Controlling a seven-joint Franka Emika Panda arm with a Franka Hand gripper.
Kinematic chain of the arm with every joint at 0, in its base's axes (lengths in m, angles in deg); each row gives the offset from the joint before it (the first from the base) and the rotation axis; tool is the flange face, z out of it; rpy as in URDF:
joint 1: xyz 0 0 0.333 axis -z
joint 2: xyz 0 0 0 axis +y
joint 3: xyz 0 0 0.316 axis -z
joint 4: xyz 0.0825 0 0 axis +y
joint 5: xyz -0.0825 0 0.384 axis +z
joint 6: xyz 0 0 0 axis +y
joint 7: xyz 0.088 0 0 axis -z
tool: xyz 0 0 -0.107 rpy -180 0 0
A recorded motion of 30 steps. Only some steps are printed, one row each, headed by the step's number.
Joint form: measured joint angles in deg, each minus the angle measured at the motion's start. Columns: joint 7, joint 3, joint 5, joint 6, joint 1, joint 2, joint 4.
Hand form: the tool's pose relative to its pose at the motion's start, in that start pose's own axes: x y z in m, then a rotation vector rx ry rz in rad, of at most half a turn. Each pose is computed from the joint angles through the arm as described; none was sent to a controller.
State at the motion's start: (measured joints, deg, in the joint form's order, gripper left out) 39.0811 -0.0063 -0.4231 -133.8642 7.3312 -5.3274 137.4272
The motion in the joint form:
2: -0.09 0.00 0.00 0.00 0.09 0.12 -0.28
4: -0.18 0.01 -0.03 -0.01 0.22 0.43 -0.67
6: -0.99 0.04 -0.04 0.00 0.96 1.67 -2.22
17: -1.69 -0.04 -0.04 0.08 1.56 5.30 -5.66
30: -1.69 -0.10 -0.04 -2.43 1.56 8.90 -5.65
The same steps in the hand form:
2: 0.0017 -0.0004 -0.0010 0.0017 0.0022 0.0000
4: 0.0041 -0.0008 -0.0013 0.0023 0.0037 0.0005
6: 0.0150 -0.0009 -0.0021 0.0050 0.0081 -0.0003
17: 0.0327 -0.0087 0.0047 0.0018 0.0046 -0.0034
30: 0.0354 -0.0117 0.0335 -0.0095 -0.0109 -0.0048

